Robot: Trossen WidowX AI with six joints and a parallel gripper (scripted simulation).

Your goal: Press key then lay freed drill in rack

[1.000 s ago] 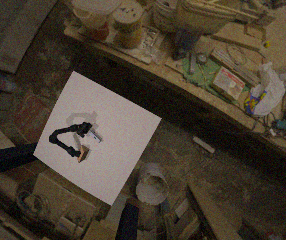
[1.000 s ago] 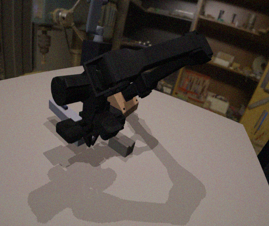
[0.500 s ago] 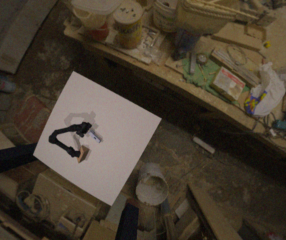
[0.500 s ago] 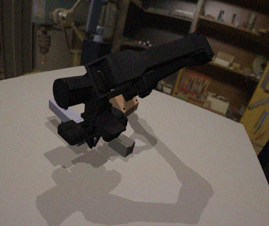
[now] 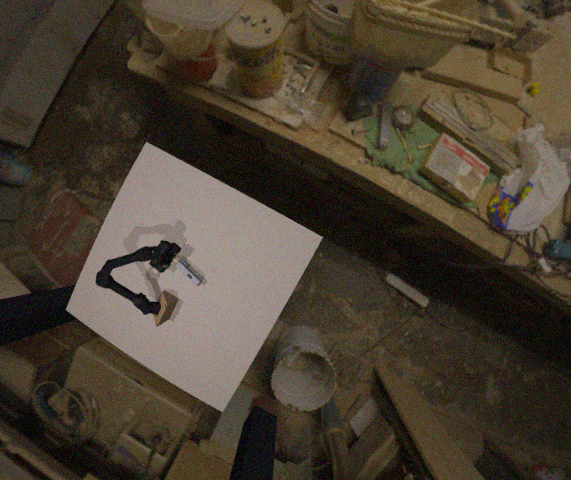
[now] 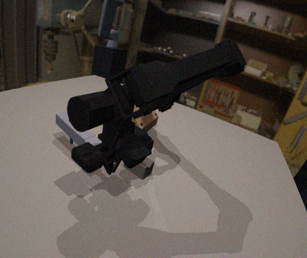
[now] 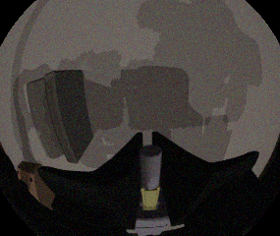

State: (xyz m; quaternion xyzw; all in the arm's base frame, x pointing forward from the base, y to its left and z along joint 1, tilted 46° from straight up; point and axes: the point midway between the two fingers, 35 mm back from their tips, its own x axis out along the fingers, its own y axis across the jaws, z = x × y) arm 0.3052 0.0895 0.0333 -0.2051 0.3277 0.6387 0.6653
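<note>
The drill is 50 mm to the right of my gripper tip, 40 mm above it and 10 mm behind it. Also, from my gripper tip: grey housing 140 mm to the right, 30 mm above, 20 mm behind; dark key 170 mm to the right, 40 mm above, 30 mm behind.
</note>
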